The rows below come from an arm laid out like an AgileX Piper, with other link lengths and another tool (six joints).
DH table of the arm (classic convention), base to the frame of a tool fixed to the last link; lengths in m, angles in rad. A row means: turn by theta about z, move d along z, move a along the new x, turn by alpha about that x. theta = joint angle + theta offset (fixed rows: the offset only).
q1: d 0.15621  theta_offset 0  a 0  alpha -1.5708
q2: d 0  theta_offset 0.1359  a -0.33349  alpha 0
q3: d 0  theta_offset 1.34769  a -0.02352  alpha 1.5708
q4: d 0.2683  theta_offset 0  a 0  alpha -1.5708
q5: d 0  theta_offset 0  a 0  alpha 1.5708
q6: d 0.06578  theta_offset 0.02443  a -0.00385  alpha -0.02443
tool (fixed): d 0.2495  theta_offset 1.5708  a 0  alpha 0
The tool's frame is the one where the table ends.
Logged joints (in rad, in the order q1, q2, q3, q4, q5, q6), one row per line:
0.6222 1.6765 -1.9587 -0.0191 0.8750 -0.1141
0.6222 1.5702 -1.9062 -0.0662 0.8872 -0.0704
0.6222 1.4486 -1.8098 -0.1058 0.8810 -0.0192
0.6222 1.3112 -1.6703 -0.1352 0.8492 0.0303
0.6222 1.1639 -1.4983 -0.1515 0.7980 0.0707
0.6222 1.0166 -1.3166 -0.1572 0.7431 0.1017
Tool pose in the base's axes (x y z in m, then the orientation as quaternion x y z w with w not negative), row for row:
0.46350 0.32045 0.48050 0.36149 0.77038 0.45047 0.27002
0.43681 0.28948 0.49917 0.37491 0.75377 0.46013 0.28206
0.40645 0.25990 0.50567 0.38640 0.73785 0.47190 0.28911
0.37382 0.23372 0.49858 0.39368 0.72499 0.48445 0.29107
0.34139 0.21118 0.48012 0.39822 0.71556 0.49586 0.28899
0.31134 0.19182 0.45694 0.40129 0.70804 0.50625 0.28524
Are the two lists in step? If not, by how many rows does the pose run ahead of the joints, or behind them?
The pose runs 1 row ahead of the joints: the pose in row i belongs to the joints in row i + 1.
